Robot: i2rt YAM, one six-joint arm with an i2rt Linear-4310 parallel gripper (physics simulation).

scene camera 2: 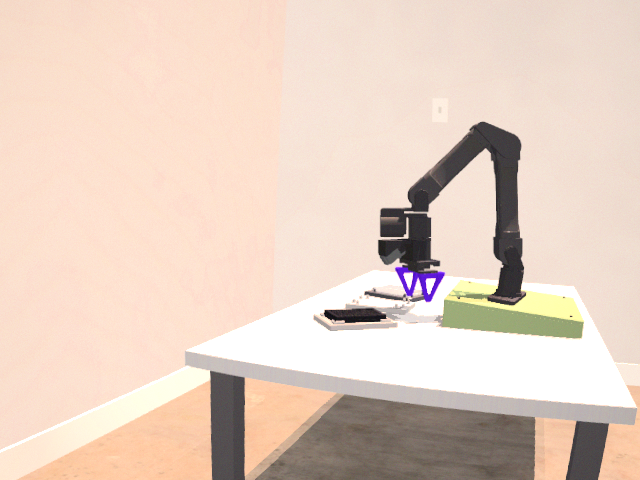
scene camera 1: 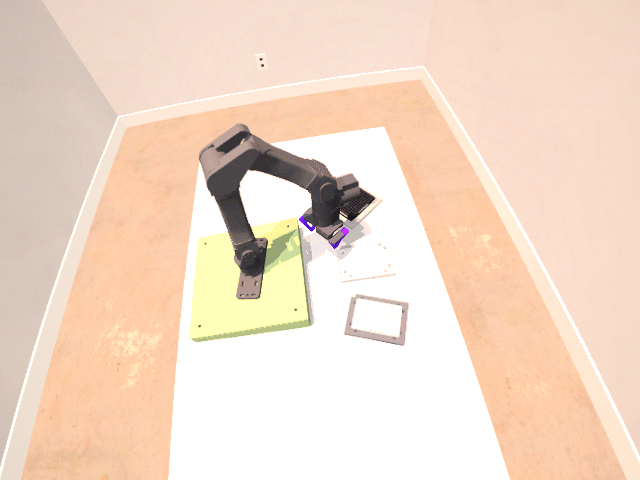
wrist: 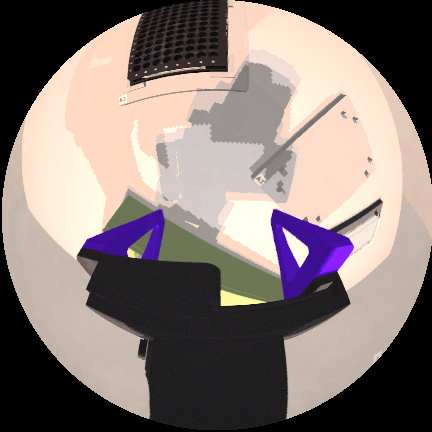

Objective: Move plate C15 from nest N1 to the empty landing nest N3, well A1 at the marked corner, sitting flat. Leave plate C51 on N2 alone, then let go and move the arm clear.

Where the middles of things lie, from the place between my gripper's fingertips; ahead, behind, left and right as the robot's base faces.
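Labels:
I find the nest (scene camera 2: pixel 383 305) 40 mm below my hand, 130 mm ahead of it and 60 mm to the right of it. As for the black perforated plate (scene camera 2: pixel 359 315), it is 30 mm below my hand, and also 100 mm ahead of it and 160 mm to the left of it.

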